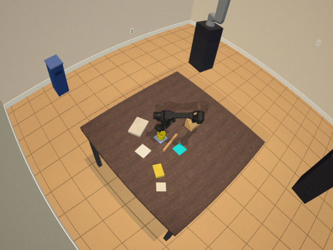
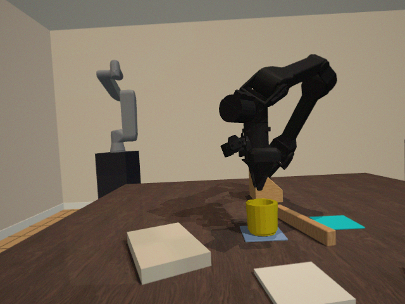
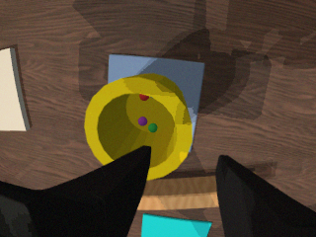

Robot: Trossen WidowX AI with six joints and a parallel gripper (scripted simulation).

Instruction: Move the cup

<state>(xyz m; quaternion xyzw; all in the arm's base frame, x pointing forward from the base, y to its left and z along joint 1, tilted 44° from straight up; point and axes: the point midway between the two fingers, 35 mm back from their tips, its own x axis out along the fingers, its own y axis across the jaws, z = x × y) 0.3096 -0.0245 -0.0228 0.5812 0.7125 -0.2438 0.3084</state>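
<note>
The yellow cup lies 3 cm ahead of my gripper tip and 6 cm below it. Round my gripper tip: light blue pad (3 cm ahead, 10 cm below); cyan pad (4 cm behind, 19 cm to the left, 10 cm below); wooden bar (1 cm behind, 9 cm to the left, 9 cm below).
</note>
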